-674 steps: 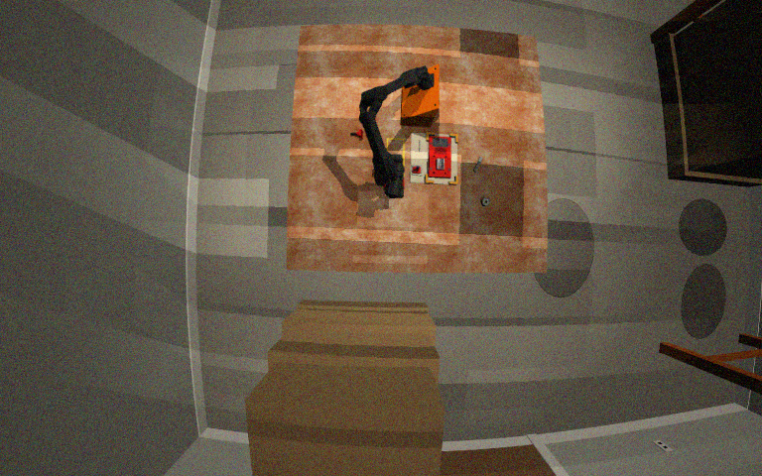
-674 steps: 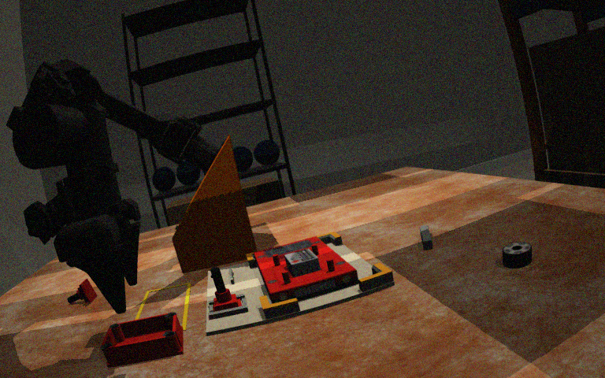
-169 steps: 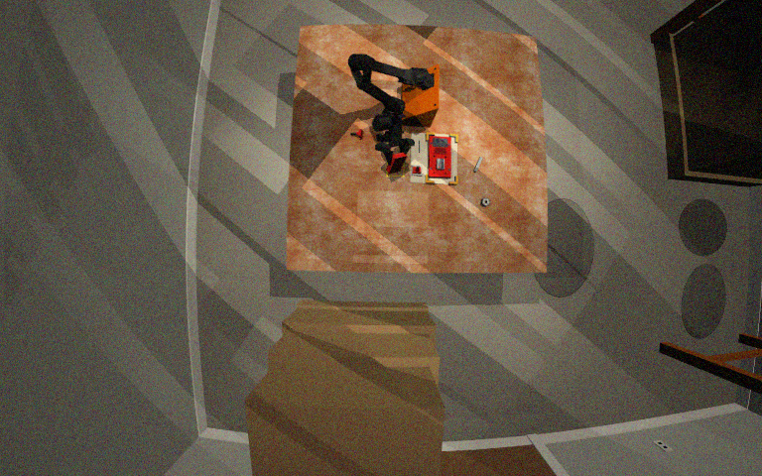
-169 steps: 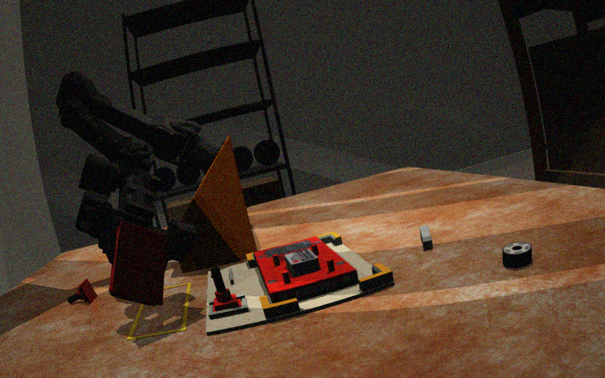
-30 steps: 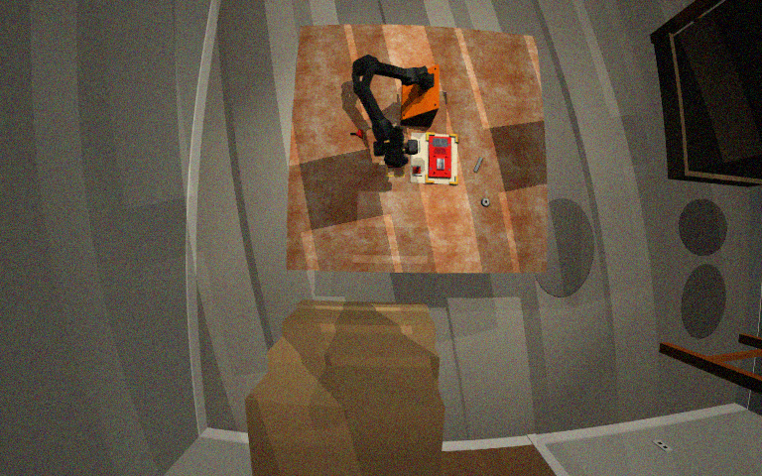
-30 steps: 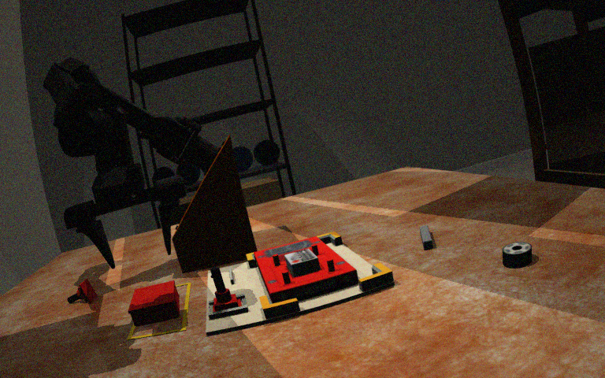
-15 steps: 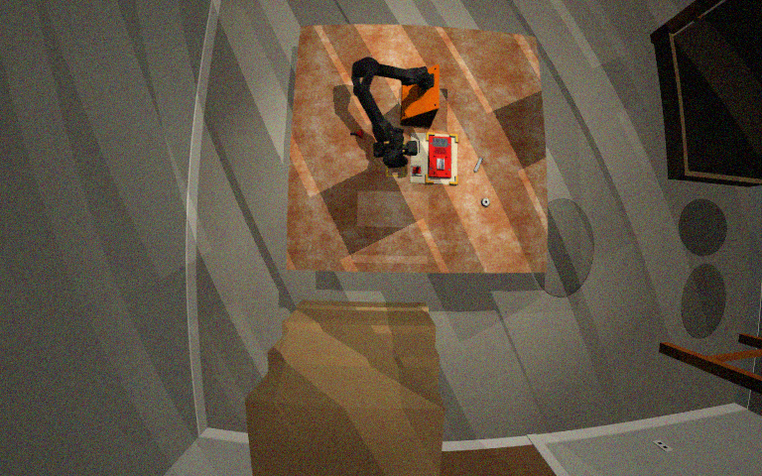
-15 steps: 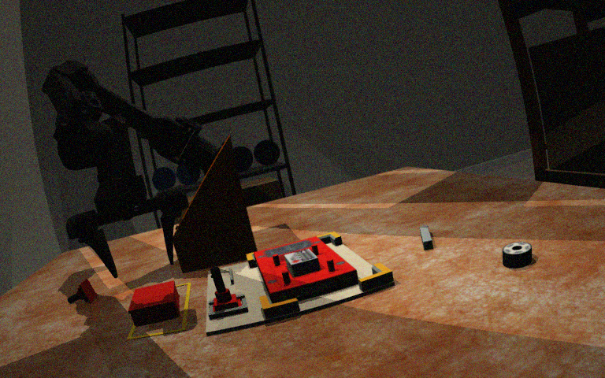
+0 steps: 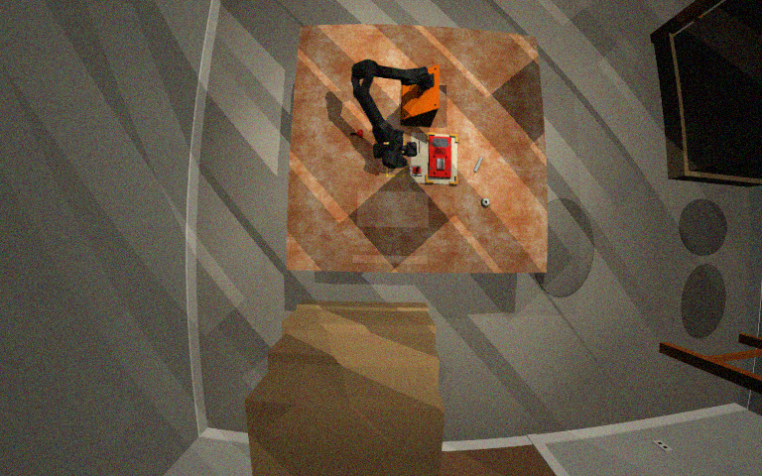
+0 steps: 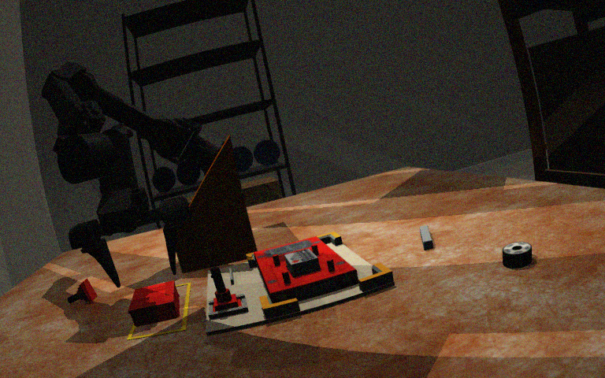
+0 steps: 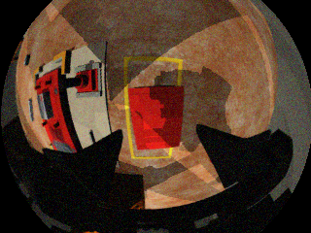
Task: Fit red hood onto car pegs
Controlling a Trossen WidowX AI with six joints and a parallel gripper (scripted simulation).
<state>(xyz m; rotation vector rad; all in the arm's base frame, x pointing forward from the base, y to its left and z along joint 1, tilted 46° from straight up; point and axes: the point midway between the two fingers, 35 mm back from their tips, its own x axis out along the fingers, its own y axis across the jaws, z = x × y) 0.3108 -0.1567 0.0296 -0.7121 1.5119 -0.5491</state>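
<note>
My gripper tip is 3 cm above the red hood. From my gripper tip the other things lie so: grey bar 41 cm to the left, 4 cm below; then grey engine block 2 cm ahead, 23 cm to the left, 2 cm below; then black post 6 cm ahead, 11 cm to the left, 1 cm below.
</note>
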